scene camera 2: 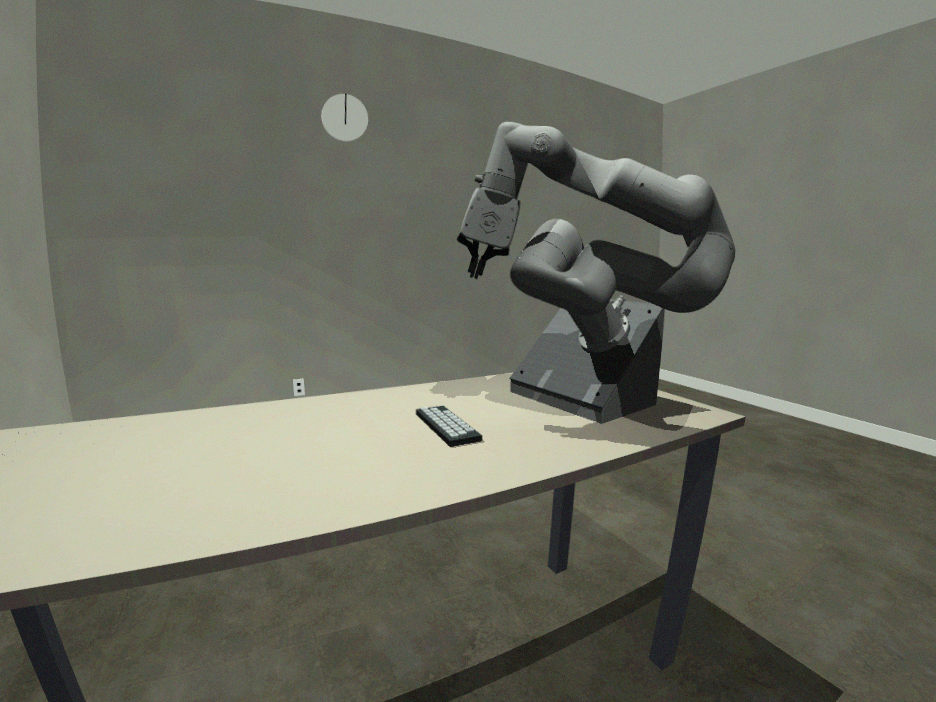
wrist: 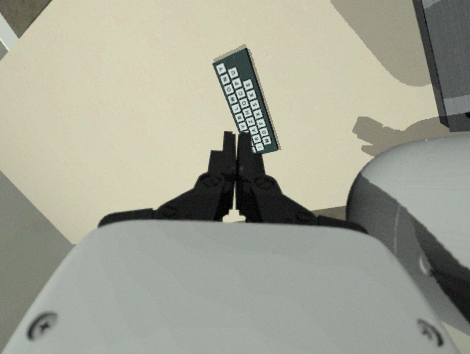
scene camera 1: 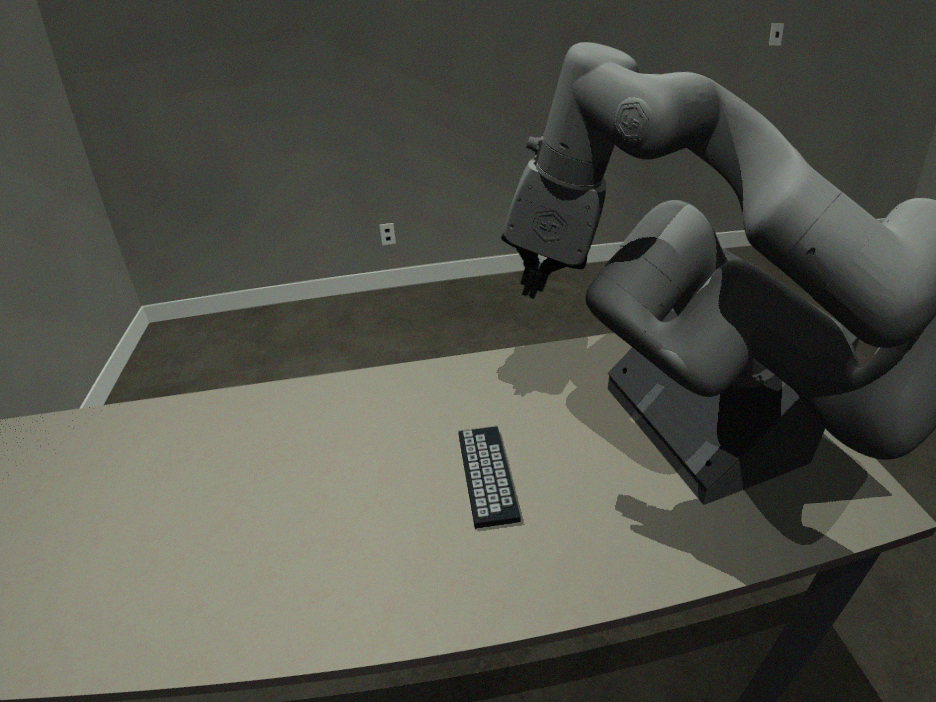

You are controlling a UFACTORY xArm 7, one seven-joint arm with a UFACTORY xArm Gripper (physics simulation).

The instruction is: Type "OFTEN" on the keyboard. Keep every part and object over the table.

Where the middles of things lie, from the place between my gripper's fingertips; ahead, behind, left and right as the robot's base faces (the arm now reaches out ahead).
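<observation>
You'd find my gripper 29 cm above the dark keyboard point(scene camera 1: 492, 498), and it's also 1 cm to the right of the keyboard and 7 cm short of it.
</observation>
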